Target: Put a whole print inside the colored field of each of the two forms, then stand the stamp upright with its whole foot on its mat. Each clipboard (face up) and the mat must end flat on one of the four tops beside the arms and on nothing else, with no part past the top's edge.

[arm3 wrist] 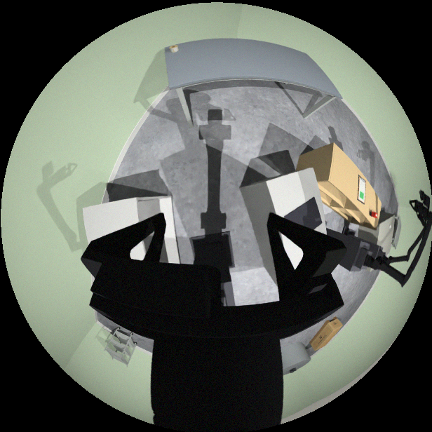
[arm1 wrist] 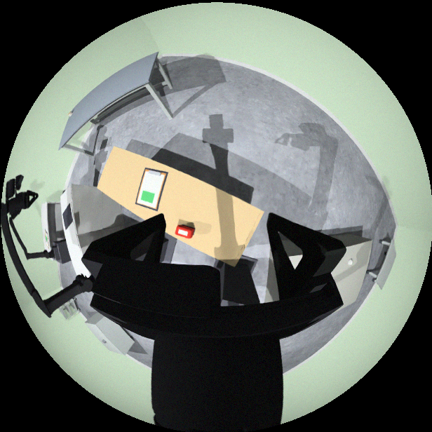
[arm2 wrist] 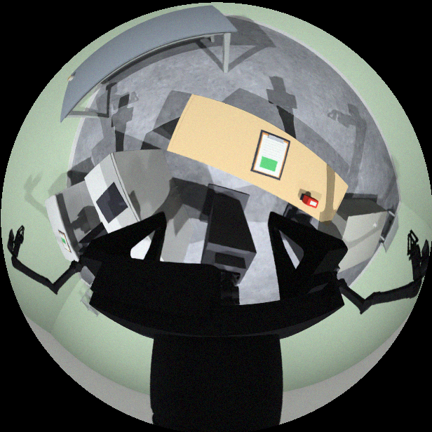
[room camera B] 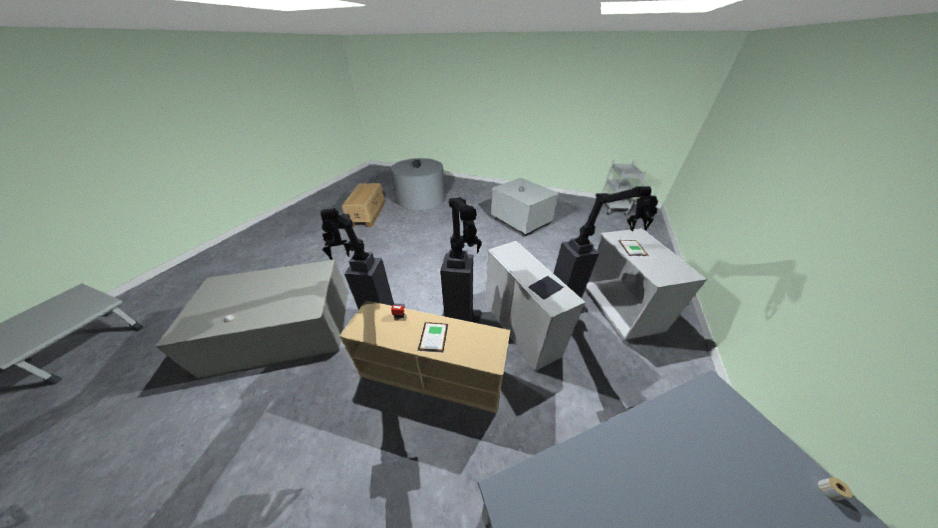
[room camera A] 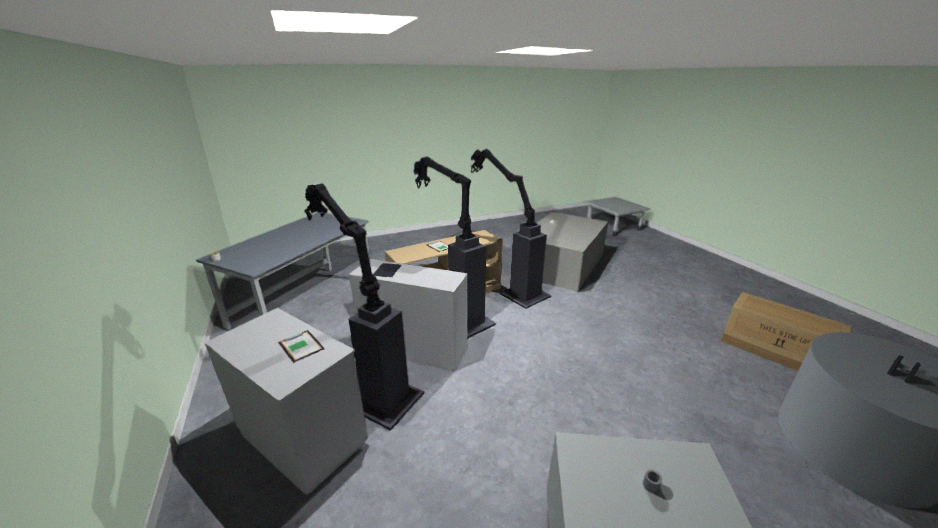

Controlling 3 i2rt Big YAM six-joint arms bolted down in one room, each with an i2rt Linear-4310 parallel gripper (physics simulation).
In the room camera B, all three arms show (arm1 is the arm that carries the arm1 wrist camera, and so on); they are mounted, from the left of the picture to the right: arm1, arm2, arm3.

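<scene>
The red stamp (arm1 wrist: 185,231) (arm2 wrist: 310,201) (arm3 wrist: 373,214) (room camera B: 397,310) stands or lies on the wooden top; which one is unclear. One clipboard (arm1 wrist: 151,189) (arm2 wrist: 270,155) (room camera A: 438,246) (room camera B: 433,336) lies face up beside it, its field plain green. The other clipboard (room camera A: 301,345) (room camera B: 633,247) lies face up on the right white top in room camera B, its field plain green. The dark mat (arm2 wrist: 112,202) (room camera A: 387,269) (room camera B: 546,287) lies on the narrow white top near an edge. The arm1 gripper (arm1 wrist: 216,216) (room camera B: 336,251), arm2 gripper (arm2 wrist: 216,216) (room camera B: 469,246) and arm3 gripper (arm3 wrist: 216,216) (room camera B: 640,224) are open and empty, raised above the tops.
In room camera B, the wooden shelf unit (room camera B: 479,341) stands between a big grey box (room camera B: 275,295) and the narrow white block (room camera B: 508,259). The open white block (room camera B: 669,268) is at right. A blue-grey table (room camera B: 630,472) with a tape roll (room camera B: 834,488) is in front.
</scene>
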